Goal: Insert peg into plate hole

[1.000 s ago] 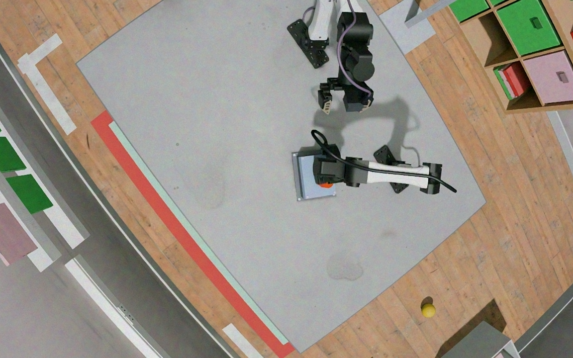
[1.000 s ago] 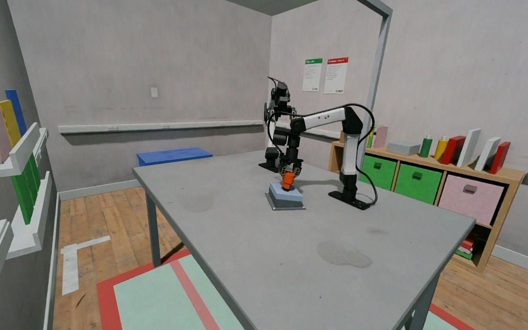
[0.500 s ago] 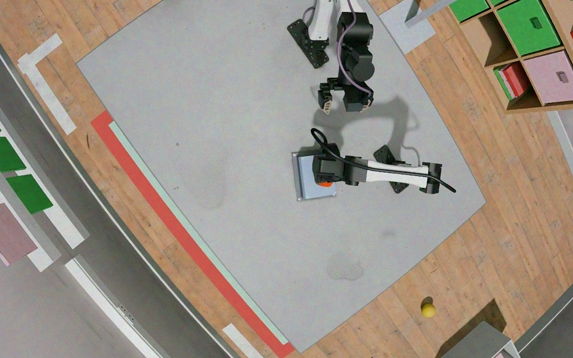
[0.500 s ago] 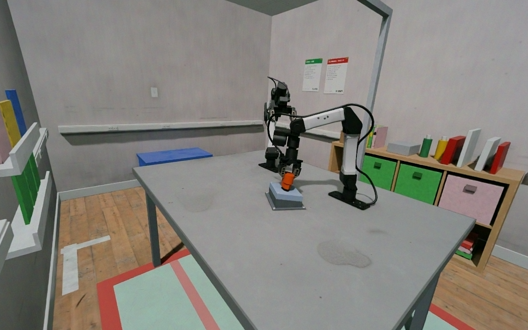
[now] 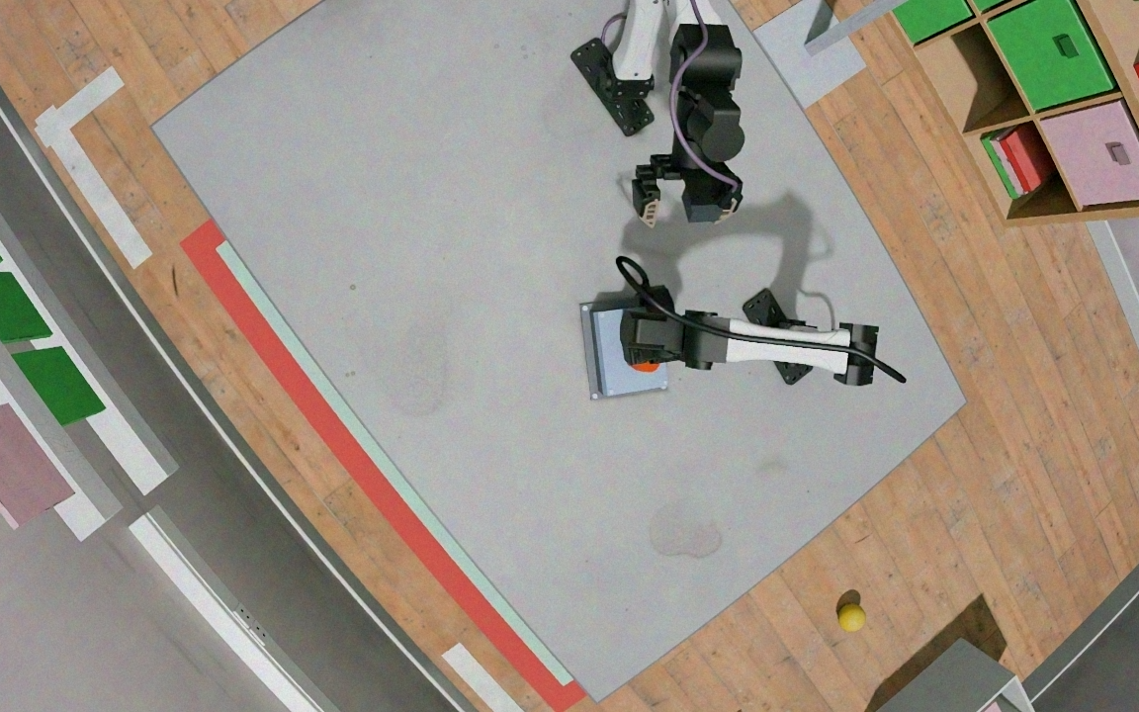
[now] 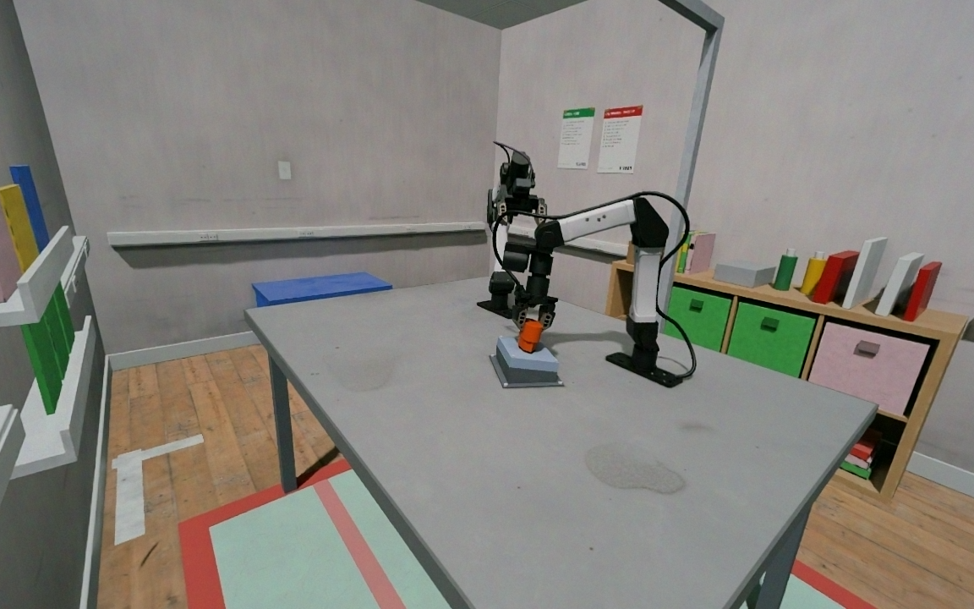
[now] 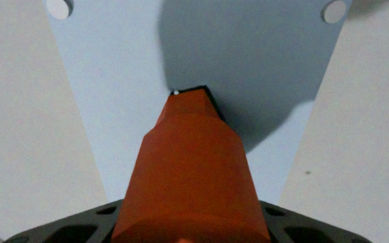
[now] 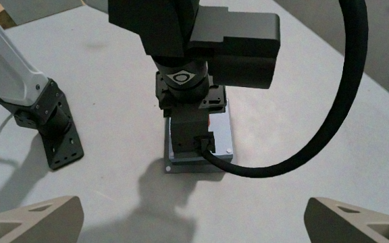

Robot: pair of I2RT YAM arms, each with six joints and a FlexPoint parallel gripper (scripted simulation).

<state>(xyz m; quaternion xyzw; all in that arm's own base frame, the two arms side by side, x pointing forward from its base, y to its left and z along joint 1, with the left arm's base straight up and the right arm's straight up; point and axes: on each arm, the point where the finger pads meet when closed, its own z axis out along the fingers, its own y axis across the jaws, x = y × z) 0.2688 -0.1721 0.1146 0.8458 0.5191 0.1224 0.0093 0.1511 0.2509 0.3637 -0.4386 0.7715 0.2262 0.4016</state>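
Now: left hand 2 cm above the orange-red peg. Round my left hand: light blue plate (1 cm ahead, 7 cm below); then dark grey base (1 cm ahead, 8 cm below).
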